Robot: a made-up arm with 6 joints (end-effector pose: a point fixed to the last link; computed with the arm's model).
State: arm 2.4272 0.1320 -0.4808 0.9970 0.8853 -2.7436
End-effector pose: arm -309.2 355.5 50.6 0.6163 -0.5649 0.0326 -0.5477
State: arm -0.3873 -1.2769 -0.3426 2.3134 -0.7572 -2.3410
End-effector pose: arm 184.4 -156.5 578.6 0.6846 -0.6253 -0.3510 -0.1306
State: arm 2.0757 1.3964 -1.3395 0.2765 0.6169 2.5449
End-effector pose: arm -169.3 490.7 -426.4 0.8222 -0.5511 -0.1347 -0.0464
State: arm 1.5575 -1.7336 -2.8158 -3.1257 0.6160 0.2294
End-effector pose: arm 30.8 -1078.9 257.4 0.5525 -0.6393 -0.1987 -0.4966
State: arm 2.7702 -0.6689 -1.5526 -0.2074 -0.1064 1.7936
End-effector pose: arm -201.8 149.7 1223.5 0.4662 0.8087 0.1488 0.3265
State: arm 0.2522 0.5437 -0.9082 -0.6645 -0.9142 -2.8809
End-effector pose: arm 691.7 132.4 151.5 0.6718 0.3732 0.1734 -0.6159
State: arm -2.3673 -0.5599 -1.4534 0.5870 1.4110 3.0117
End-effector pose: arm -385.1 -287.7 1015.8 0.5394 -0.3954 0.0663 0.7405
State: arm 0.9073 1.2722 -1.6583 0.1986 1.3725 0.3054
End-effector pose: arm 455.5 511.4 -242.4 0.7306 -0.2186 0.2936 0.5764
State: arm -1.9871 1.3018 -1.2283 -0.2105 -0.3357 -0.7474
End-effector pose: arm -317.7 -435.2 -338.8 0.9052 -0.3899 -0.0130 -0.1689
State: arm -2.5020 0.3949 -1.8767 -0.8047 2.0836 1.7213
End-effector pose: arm -796.0 -365.2 625.0 0.2553 0.0832 -0.6746 0.6876
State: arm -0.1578 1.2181 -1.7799 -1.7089 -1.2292 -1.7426
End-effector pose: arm 845.0 -123.1 -17.0 0.5795 0.2464 0.5183 -0.5786
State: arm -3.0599 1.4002 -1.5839 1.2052 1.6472 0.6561
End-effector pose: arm -618.3 -76.9 -316.2 0.1841 -0.5931 0.2323 0.7486
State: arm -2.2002 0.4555 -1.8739 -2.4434 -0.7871 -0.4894
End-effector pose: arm -540.4 -701.9 646.5 0.5074 -0.3737 0.0971 0.7704
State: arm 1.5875 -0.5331 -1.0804 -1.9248 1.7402 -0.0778
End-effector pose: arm 146.9 487.3 913.5 0.0805 -0.7828 -0.4357 0.4370
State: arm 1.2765 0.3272 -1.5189 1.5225 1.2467 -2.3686
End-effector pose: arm 232.9 847.7 464.0 0.1097 -0.5077 0.6470 -0.5582
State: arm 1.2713 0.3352 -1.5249 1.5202 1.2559 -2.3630
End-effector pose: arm 237.0 848.3 460.9 0.1073 -0.5105 0.6446 -0.5589
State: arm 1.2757 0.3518 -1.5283 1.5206 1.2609 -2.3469
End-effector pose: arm 233.4 851.8 448.7 0.0978 -0.5179 0.6366 -0.5630
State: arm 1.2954 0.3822 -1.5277 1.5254 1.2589 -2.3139
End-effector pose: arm 217.2 859.5 422.1 0.0768 -0.5320 0.6191 -0.5725
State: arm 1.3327 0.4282 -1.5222 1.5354 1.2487 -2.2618
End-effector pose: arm 185.7 869.8 378.9 0.0429 -0.5518 0.5895 -0.5884
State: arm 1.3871 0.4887 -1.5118 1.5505 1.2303 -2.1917
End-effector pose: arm 138.5 878.6 320.4 0.0024 0.5736 -0.5463 0.6103
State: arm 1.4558 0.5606 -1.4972 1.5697 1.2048 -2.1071
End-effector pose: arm 77.8 880.4 250.3 0.0559 0.5919 -0.4899 0.6375
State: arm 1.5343 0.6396 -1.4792 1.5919 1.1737 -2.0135
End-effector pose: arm 8.9 870.8 173.7 0.1129 0.6013 -0.4233 0.6682
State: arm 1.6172 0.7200 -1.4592 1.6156 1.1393 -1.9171
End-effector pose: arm -61.2 848.0 97.1 0.1685 0.5984 -0.3520 0.6997
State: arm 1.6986 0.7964 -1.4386 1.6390 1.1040 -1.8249
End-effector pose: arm -125.4 814.2 26.2 0.2180 0.5831 -0.2828 0.7297
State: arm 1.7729 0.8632 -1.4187 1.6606 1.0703 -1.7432
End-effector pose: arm -178.5 774.8 -34.0 0.2586 0.5591 -0.2223 0.7557
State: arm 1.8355 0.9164 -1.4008 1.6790 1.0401 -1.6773
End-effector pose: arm -218.3 736.4 -80.8 0.2887 0.5321 -0.1750 0.7765
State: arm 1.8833 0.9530 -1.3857 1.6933 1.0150 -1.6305
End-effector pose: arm -245.5 705.0 -112.8 0.3082 0.5080 -0.1427 0.7916
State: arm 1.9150 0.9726 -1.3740 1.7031 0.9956 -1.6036
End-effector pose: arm -262.0 684.1 -130.8 0.3184 0.4909 -0.1250 0.8012
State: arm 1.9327 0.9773 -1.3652 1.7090 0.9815 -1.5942
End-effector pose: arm -270.8 673.5 -137.3 0.3211 0.4819 -0.1192 0.8065
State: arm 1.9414 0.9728 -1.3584 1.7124 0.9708 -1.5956
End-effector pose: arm -275.3 669.9 -136.7 0.3195 0.4784 -0.1205 0.8090
